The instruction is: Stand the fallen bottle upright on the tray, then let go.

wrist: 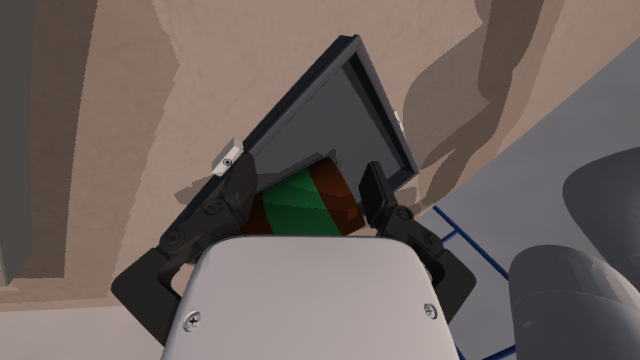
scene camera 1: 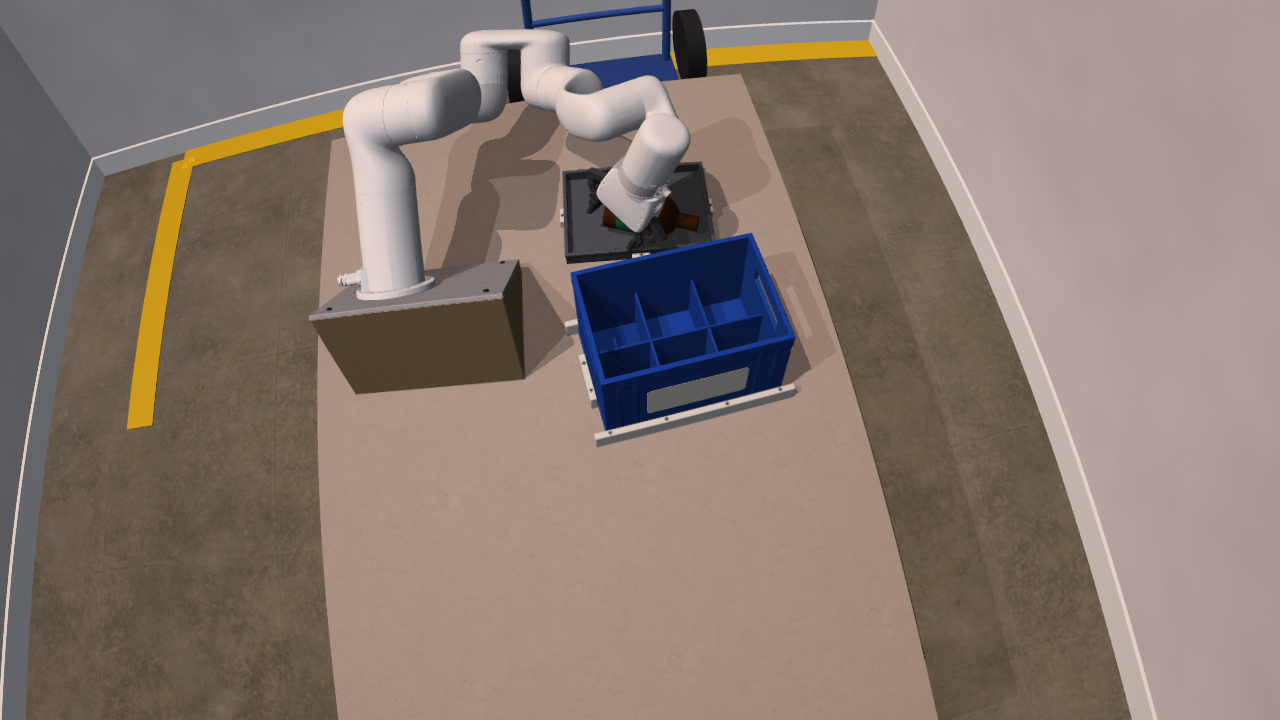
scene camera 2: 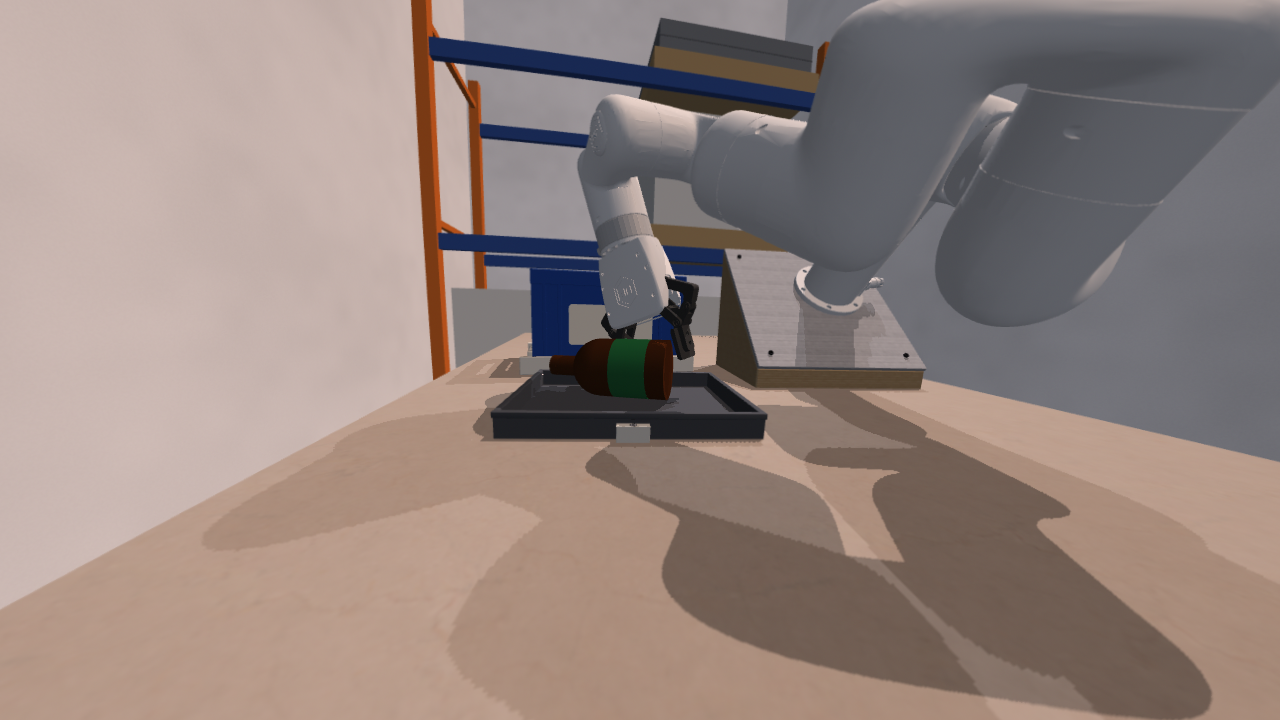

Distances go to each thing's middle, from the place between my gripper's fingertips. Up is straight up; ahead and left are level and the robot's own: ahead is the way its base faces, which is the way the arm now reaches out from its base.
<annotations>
Now: hand 6 cm short of the brown bottle (scene camera 1: 669,218) and 2 cm to the right of it. Also, from my hand: pale rail (scene camera 1: 696,415): 35 cm to the right, 6 cm ahead, 3 cm below.
</annotations>
